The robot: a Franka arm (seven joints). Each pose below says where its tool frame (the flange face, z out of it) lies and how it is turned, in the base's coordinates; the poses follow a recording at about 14 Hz.
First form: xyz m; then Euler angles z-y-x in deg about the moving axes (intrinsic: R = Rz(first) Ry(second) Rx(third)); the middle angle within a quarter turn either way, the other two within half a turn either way.
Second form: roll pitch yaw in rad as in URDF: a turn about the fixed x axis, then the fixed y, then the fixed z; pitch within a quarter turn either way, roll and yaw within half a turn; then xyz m. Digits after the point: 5 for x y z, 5 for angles.
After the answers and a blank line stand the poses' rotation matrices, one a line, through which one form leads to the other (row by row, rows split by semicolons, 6 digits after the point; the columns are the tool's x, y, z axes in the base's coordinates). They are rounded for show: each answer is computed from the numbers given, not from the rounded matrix.
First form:
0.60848 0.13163 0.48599 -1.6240 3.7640 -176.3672
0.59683 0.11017 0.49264 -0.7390 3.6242 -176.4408
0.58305 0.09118 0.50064 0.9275 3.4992 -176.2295
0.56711 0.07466 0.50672 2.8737 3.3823 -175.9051
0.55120 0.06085 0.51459 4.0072 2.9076 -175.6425
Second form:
-3.07819 0.06569 -0.02834 0.60848 0.13163 0.48599
-3.07947 0.06325 -0.01290 0.59683 0.11017 0.49264
-3.07579 0.06107 0.01619 0.58305 0.09118 0.50064
-3.07012 0.05903 0.05016 0.56711 0.07466 0.50672
-3.06554 0.05075 0.06994 0.55120 0.06085 0.51459

0.997442 -0.032441 -0.063693; -0.028279 -0.997472 0.065193; -0.065647 -0.063225 -0.995838
0.997917 -0.016797 -0.062284; -0.012872 -0.997938 0.062888; -0.063212 -0.061956 -0.996075
0.998005 0.012139 -0.061959; 0.016157 -0.997770 0.064766; -0.061035 -0.065638 -0.995975
0.997003 0.045799 -0.062353; 0.050047 -0.996404 0.068369; -0.058998 -0.071284 -0.995710
0.996271 0.065835 -0.055765; 0.069792 -0.994941 0.072259; -0.050725 -0.075882 -0.995826

